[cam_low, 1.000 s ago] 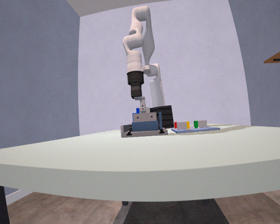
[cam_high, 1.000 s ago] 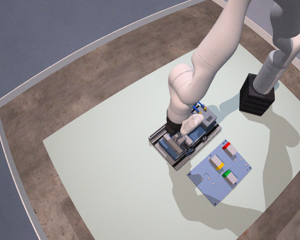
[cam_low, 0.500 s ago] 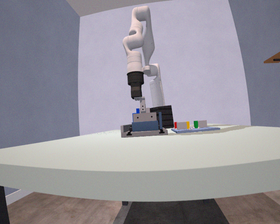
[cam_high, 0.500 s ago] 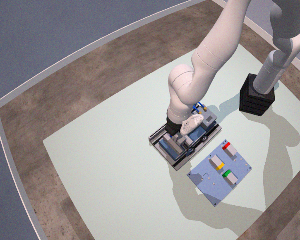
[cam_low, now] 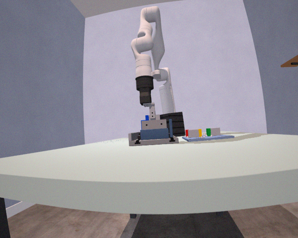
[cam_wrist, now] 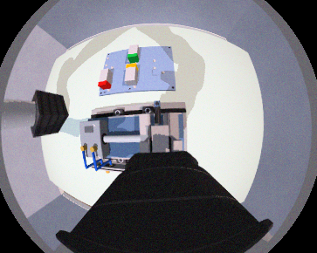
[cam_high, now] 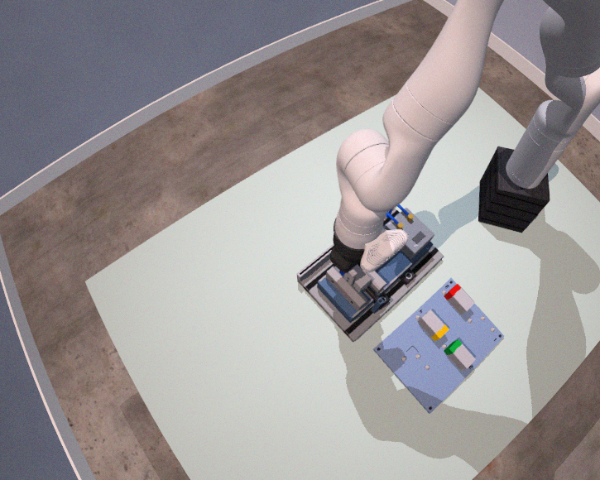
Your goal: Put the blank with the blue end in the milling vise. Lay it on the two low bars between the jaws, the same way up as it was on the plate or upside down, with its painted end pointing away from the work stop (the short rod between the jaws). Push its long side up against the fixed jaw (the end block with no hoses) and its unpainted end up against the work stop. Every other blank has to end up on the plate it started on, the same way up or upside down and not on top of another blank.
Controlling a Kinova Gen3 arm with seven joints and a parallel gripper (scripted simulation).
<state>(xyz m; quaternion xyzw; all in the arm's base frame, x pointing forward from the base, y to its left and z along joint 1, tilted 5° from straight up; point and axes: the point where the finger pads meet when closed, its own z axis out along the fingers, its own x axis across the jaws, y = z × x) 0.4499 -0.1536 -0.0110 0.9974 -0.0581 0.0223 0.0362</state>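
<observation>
Right now my hand is 2 cm above the blank with blue end. The rest, counted from my hand: vise: 7 cm behind, 1 cm to the left, 8 cm below; blank with yellow end: 5 cm behind, 20 cm to the left, 10 cm below; fixed jaw: 3 cm ahead, 4 cm below.
</observation>
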